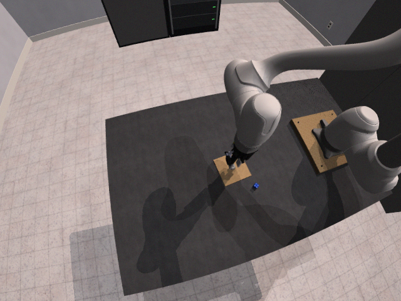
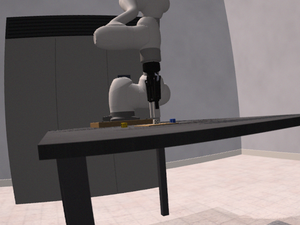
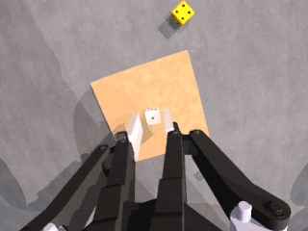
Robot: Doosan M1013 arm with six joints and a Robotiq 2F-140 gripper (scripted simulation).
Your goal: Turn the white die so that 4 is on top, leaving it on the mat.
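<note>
Right now the white die is 5 cm below my hand. Round my hand: blue die (8 cm behind, 11 cm to the left, 6 cm below); then tan mat (6 cm below); then yellow die (6 cm behind, 12 cm to the right, 6 cm below).
</note>
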